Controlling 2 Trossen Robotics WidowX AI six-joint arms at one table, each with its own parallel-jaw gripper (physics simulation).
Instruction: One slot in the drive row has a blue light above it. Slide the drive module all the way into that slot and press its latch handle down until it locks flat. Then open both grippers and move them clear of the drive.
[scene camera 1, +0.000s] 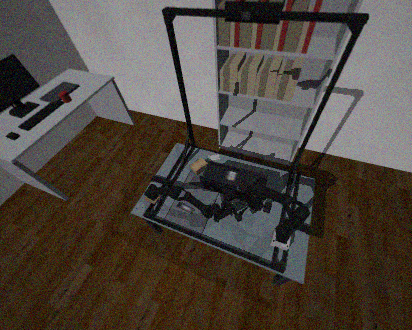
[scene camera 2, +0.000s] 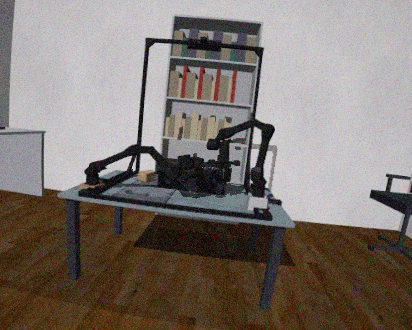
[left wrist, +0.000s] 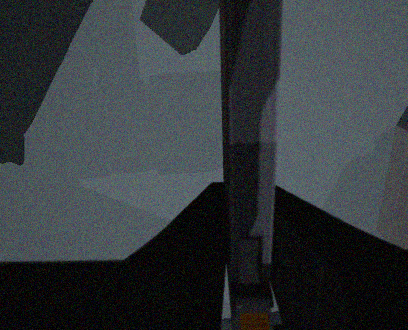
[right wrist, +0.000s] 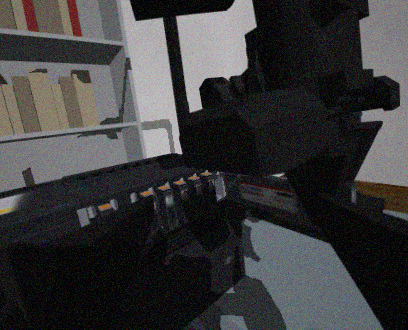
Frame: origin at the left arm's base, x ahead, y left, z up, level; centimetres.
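Seen in the pictures: left gripper, fingertip midpoint: (scene camera 1: 254, 210) (scene camera 2: 223, 177) (left wrist: 238, 194) (right wrist: 324, 222); right gripper, fingertip midpoint: (scene camera 1: 243, 201) (scene camera 2: 210, 168) (right wrist: 232, 202); left arm's base, origin of the base link: (scene camera 1: 281, 237) (scene camera 2: 257, 195); right arm's base, origin of the base link: (scene camera 1: 153, 195) (scene camera 2: 92, 183).
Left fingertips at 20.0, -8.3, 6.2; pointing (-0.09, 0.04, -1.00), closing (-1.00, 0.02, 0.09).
Observation:
Pixels of each thing's top centre, then the offset from my left fingertips to it, as dx, dy, dz. "spot": a spot on its surface instead. Level surfaces: height alone.
- black drive chassis, surface spot: (right wrist: 104, 186) spot: +12.6, -14.2, +4.0
- drive module, middle of its top: (left wrist: 284, 66) (right wrist: 270, 161) +0.1, -4.7, +4.5
- orange latch tab, surface spot: (left wrist: 253, 320) spot: +0.4, +1.0, +4.0
- wooden block, middle of its top: (scene camera 2: 148, 171) (scene camera 1: 199, 164) +52.8, -25.7, -7.4
- dark mat with a small tool, middle of its top: (scene camera 2: 136, 192) (scene camera 1: 184, 208) +47.5, +11.6, -12.4
- table, its level: dz -13.6
The black drive chassis (scene camera 1: 245, 181) (scene camera 2: 201, 178) (right wrist: 104, 186) stands mid-table, with a row of orange latch handles (right wrist: 163, 187) along its front. My left gripper (scene camera 1: 254, 203) (scene camera 2: 223, 182) is shut on the drive module (left wrist: 248, 131) (right wrist: 268, 194). The module is a long grey slab with a red-striped label and an orange latch tab (left wrist: 253, 320). It is held level at the right end of the drive row, close to the chassis front. My right gripper (scene camera 1: 227, 210) is open and empty, low in front of the row. I see no blue light in these views.
A wooden block (scene camera 1: 199, 165) (scene camera 2: 147, 175) lies left of the chassis. A dark mat with a small tool (scene camera 1: 185, 209) (scene camera 2: 137, 193) lies front left. A black frame (scene camera 1: 176, 65) (scene camera 2: 142, 98) spans the table (scene camera 1: 299, 265) (scene camera 2: 224, 204). A bookshelf (scene camera 1: 219, 98) stands behind.

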